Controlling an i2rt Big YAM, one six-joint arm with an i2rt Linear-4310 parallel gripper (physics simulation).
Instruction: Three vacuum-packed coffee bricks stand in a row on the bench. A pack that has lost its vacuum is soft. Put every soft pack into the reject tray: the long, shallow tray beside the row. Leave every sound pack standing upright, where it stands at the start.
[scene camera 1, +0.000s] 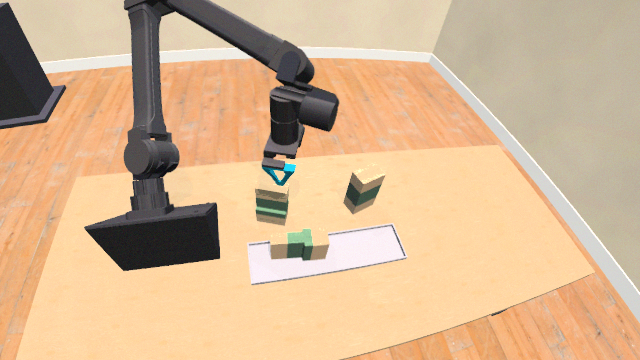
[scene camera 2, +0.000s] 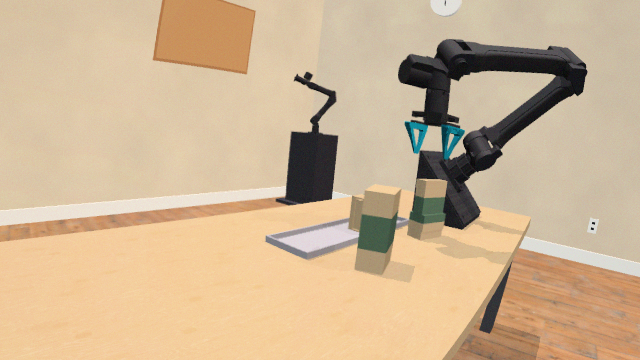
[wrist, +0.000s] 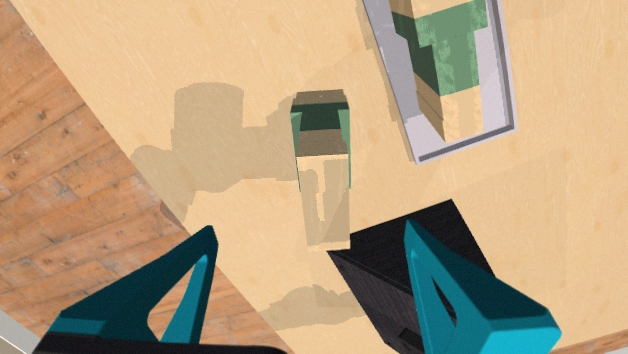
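Pixels of known places: gripper, between the fingertips: (scene camera 1: 284, 169) (scene camera 2: 430, 156) (wrist: 308, 232); arm's base, origin of its link: (scene camera 1: 152, 214) (scene camera 2: 451, 175).
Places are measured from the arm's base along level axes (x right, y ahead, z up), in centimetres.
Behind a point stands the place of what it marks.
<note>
My gripper (scene camera 1: 280, 183) (scene camera 2: 431, 155) {x -2.1, y 31.9, z 6.5 cm} (wrist: 308, 232) {x -2.1, y 31.9, z 6.5 cm} is open and empty, a little above a tan coffee pack with a green band (scene camera 1: 272, 206) {x -1.2, y 28.8, z -5.9 cm} (scene camera 2: 430, 206) {x -3.6, y 30.8, z -5.2 cm} (wrist: 323, 200) {x -2.4, y 29.7, z 0.9 cm}. That pack stands upright near the arm's base; its upper part is narrower than its lower part, with a step in the green band. A second pack (scene camera 1: 299, 245) {x 11.3, y 33.0, z -6.2 cm} (scene camera 2: 356, 212) {x 11.3, y 40.2, z -8.4 cm} (wrist: 452, 60) {x 9.5, y 32.8, z -4.8 cm} lies on its side in the long, shallow tray (scene camera 1: 362, 250) {x 13.2, y 50.6, z -12.9 cm} (scene camera 2: 320, 240) {x 12.1, y 52.3, z -12.9 cm} (wrist: 495, 105) {x 14.6, y 23.4, z -12.9 cm}, its green band also stepped. A third pack (scene camera 1: 364, 192) {x 0.9, y 53.7, z -3.5 cm} (scene camera 2: 378, 232) {x -3.9, y 59.1, z -5.8 cm} stands upright with straight, even sides, apart from the tray and the gripper.
The arm's black base (scene camera 1: 165, 242) {x 7.0, y 2.8, z -1.8 cm} (wrist: 425, 237) stands close beside the upright pack under the gripper. The tray lies alongside the standing packs. The bench edge (scene camera 2: 480, 315) {x -23.8, y 56.1, z -16.4 cm} runs behind them, on the side away from the tray. Another arm on a black pedestal (scene camera 2: 311, 167) stands off the bench.
</note>
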